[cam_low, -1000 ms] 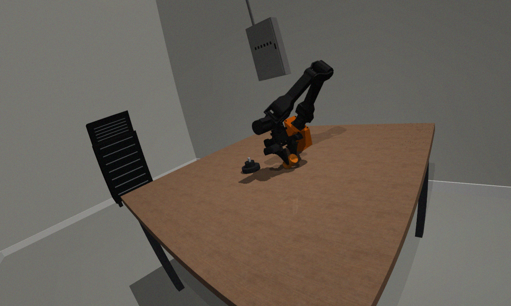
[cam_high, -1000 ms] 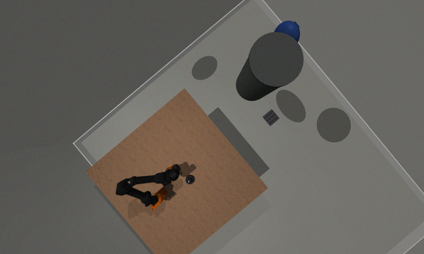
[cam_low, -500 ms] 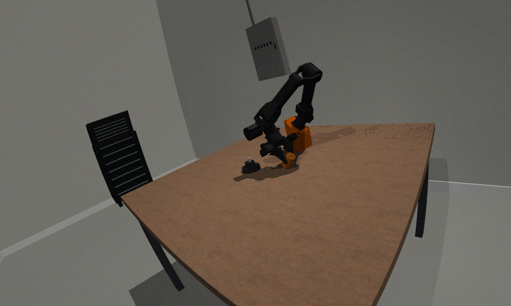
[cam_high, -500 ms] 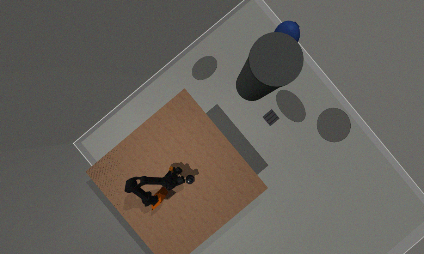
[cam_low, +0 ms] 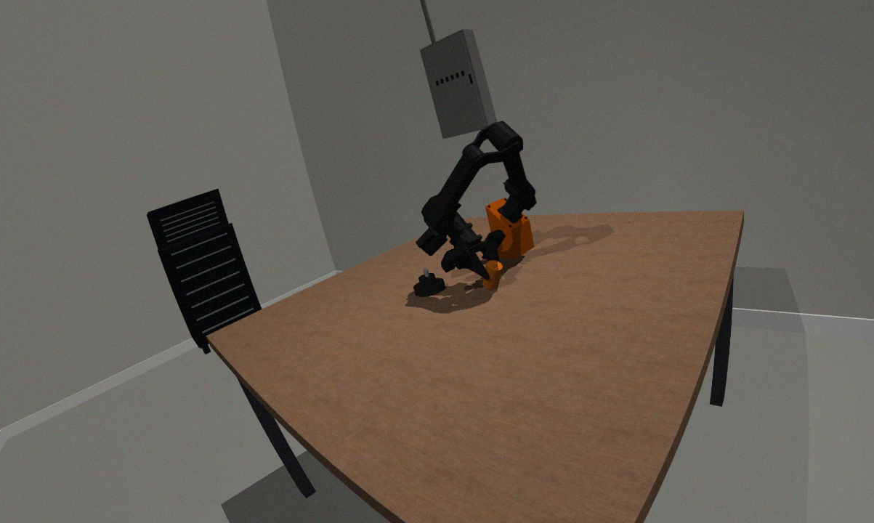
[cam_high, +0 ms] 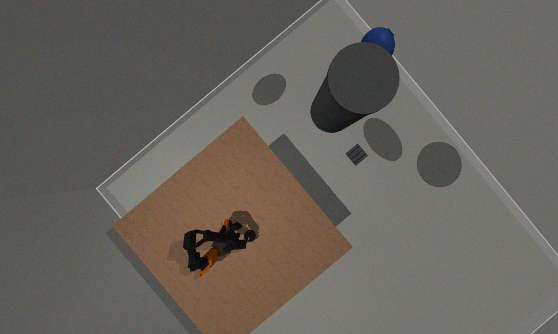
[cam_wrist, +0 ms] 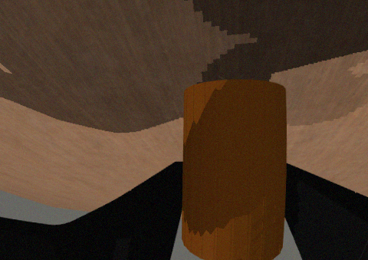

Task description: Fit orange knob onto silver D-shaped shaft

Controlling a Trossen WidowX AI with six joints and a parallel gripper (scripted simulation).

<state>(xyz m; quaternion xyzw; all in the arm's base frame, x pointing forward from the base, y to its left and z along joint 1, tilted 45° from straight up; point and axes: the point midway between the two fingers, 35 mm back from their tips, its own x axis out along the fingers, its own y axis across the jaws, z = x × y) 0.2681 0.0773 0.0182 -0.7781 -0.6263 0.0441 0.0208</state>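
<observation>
Now: the round black pedestal 30 mm ahead of my gripper tip and 200 mm to the right of it. From my gripper tip the other things lie so: orange knob: 10 mm above.
</observation>
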